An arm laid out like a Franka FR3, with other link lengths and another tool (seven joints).
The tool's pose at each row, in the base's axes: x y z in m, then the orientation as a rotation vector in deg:
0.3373 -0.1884 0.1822 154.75 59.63 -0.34
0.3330 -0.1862 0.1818 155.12 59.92 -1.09
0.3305 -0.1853 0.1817 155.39 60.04 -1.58
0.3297 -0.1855 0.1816 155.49 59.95 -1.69
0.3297 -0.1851 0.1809 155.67 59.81 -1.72
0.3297 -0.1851 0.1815 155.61 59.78 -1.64
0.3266 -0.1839 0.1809 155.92 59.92 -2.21
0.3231 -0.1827 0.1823 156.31 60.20 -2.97
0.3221 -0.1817 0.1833 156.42 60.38 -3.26
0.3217 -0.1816 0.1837 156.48 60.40 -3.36
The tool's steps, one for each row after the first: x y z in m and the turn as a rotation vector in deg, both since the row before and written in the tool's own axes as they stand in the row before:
-0.0017 -0.0045 -0.0005 0.60 -0.30 -0.16
-0.0013 -0.0023 -0.0003 0.40 -0.20 -0.05
-0.0007 -0.0004 0.0001 0.09 -0.06 0.07
0.0003 -0.0004 0.0006 0.12 0.01 0.13
-0.0001 0.0001 -0.0006 -0.08 0.03 0.01
-0.0015 -0.0030 0.0001 0.46 -0.23 -0.06
-0.0020 -0.0029 -0.0018 0.62 -0.30 -0.15
-0.0002 -0.0012 -0.0012 0.23 -0.11 -0.11
-0.0003 -0.0003 -0.0004 0.08 -0.04 -0.01

